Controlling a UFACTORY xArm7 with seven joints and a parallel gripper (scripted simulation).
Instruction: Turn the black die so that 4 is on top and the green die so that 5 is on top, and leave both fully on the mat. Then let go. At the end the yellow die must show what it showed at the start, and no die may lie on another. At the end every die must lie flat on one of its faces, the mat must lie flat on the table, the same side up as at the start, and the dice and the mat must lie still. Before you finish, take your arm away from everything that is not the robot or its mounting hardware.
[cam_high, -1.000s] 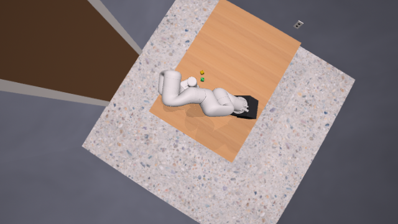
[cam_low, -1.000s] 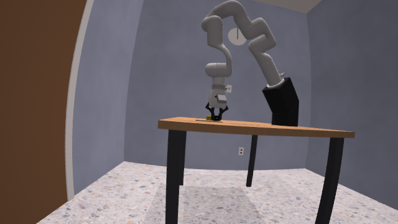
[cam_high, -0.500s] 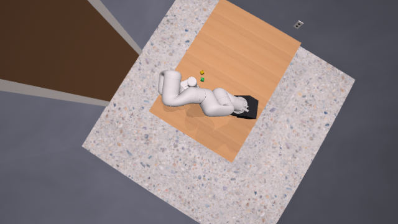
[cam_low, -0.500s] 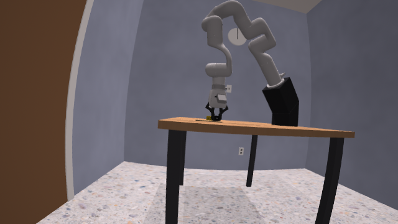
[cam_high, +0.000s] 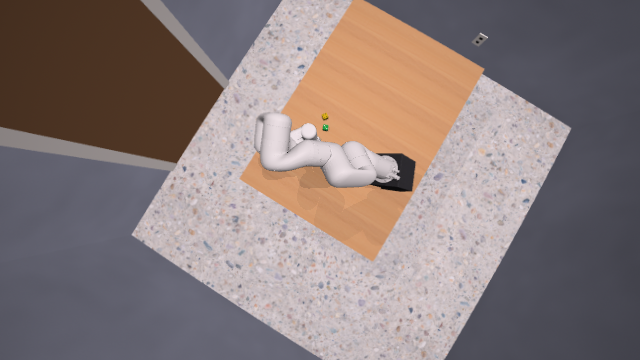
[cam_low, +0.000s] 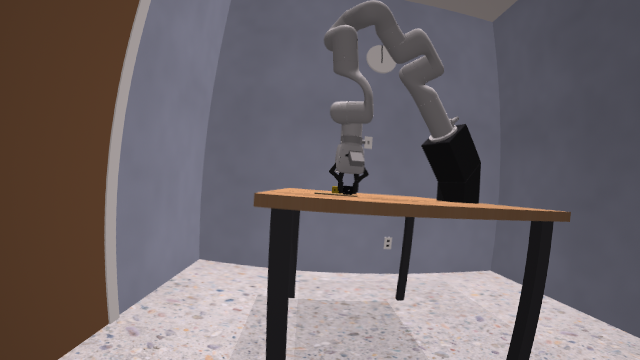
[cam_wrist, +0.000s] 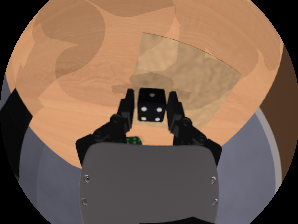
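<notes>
The black die lies 10 mm below my hand. From my hand the other things lie so: yellow die 180 mm to the right, 20 mm ahead, 10 mm below; then tan mat 40 mm ahead, 20 mm below; then green die 120 mm to the right, 20 mm behind, 10 mm below.
</notes>
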